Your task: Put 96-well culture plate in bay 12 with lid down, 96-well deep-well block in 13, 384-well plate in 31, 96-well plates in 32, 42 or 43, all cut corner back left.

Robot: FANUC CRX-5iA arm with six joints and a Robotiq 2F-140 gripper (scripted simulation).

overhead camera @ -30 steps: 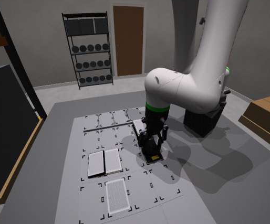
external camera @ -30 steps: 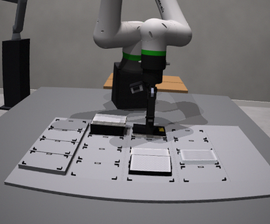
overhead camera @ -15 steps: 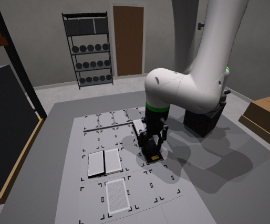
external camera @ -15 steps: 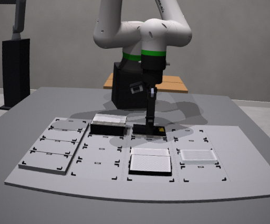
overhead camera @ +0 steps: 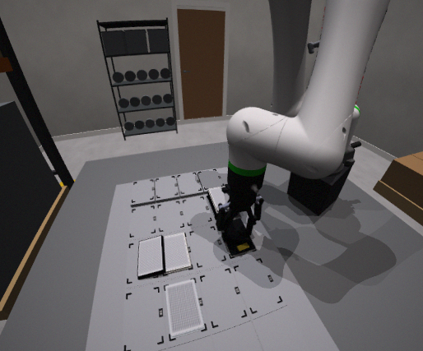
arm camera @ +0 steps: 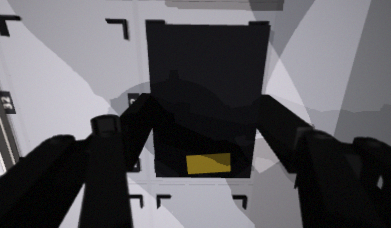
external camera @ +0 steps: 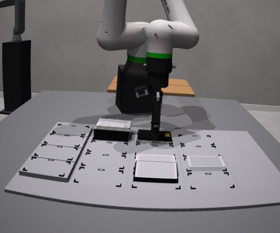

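Right now the deep-well block is 160 mm to the right of my hand, 20 mm below it and 10 mm ahead of it. The rest, counted from my hand: 384-well plate (200 mm ahead, 180 mm to the left, 30 mm below); then black-rimmed 96-well plate (290 mm ahead, 30 mm to the left, 20 mm below).
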